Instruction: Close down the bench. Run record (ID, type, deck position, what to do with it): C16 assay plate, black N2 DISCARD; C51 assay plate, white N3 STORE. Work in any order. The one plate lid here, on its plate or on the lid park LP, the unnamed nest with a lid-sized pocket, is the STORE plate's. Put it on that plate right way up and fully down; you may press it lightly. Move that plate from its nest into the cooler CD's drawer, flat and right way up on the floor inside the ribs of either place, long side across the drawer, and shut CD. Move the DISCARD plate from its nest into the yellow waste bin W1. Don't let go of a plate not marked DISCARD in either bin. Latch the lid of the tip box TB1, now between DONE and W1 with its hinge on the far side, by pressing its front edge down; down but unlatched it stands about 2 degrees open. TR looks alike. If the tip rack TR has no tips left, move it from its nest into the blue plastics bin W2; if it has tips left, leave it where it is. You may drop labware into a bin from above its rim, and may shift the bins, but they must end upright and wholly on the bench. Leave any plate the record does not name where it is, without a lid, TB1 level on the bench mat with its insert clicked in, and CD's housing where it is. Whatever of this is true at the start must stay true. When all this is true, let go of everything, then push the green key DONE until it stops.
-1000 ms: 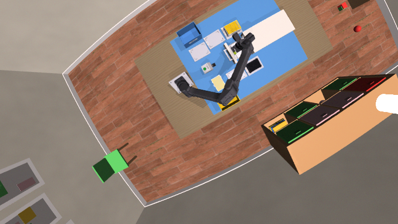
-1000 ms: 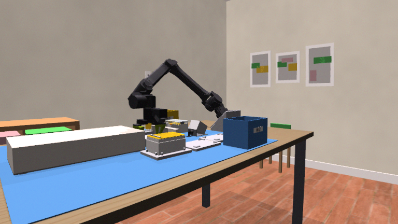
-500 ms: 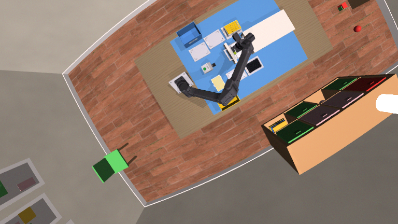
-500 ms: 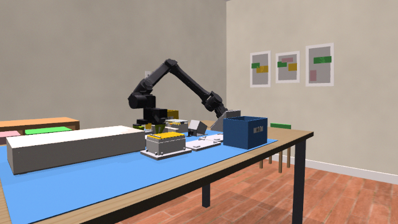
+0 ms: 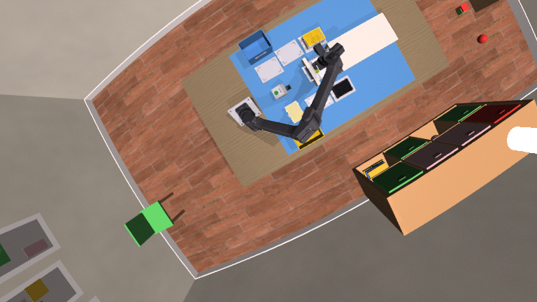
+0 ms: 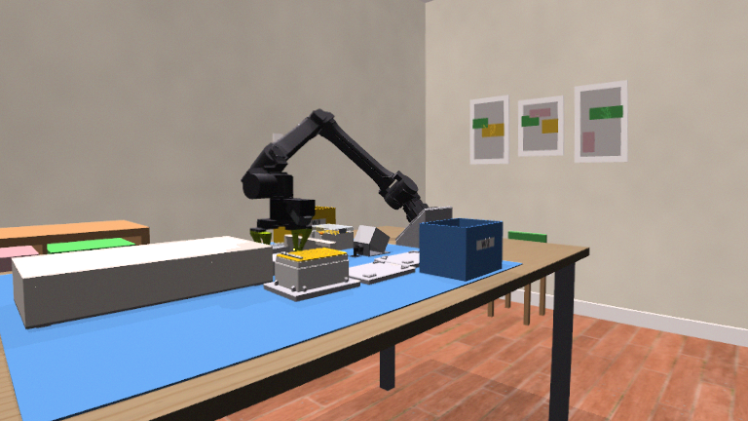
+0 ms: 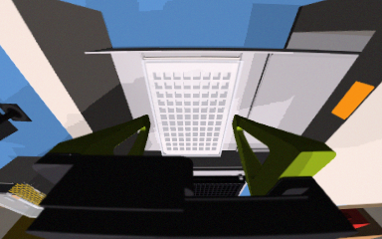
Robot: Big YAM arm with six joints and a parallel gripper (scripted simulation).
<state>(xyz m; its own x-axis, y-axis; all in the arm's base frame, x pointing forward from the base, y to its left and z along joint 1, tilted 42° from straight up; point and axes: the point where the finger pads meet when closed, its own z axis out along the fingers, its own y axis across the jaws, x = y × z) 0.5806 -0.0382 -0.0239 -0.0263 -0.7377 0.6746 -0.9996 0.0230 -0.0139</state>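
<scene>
My gripper is now 1 cm above the plate lid. Also, from my hand: white cooler CD 17 cm ahead, 1 cm to the right; drawer 4 cm ahead, 1 cm below; white plate 2 cm below.
</scene>
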